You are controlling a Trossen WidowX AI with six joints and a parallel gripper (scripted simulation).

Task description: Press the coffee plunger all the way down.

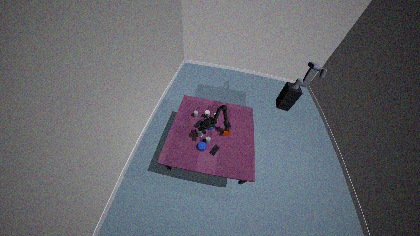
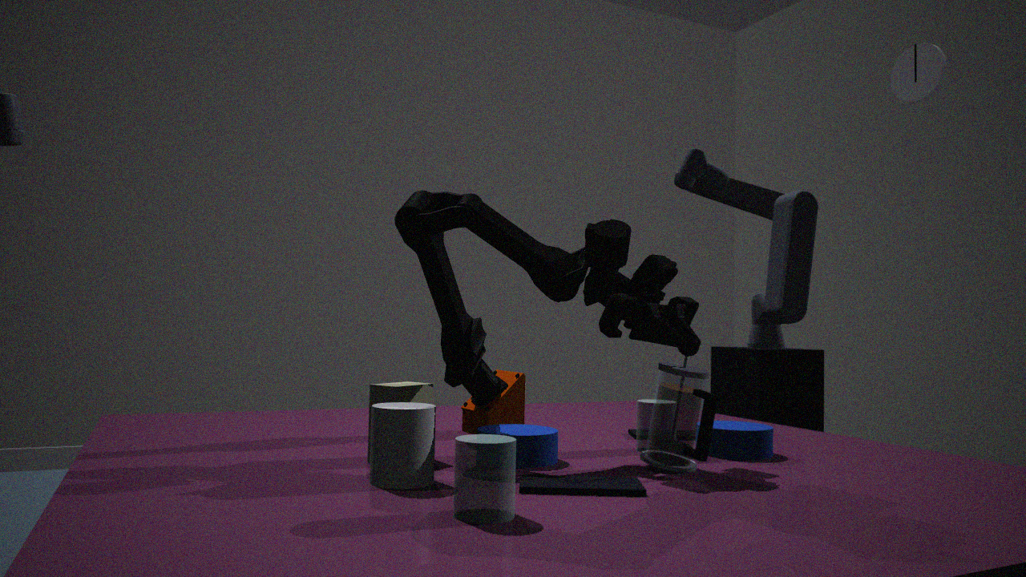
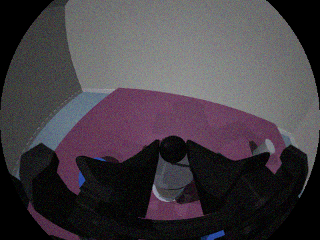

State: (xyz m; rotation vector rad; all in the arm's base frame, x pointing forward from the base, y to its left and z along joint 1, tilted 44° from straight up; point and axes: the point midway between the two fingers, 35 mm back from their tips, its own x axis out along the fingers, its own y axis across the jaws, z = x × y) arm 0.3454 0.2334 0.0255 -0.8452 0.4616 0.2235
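The glass coffee press lies 1 cm to the right of my gripper tip and 9 cm below it. Also, from my gripper tip: white cylinder 3 cm behind, 40 cm to the right, 13 cm below; cream box 17 cm behind, 38 cm to the right, 12 cm below.
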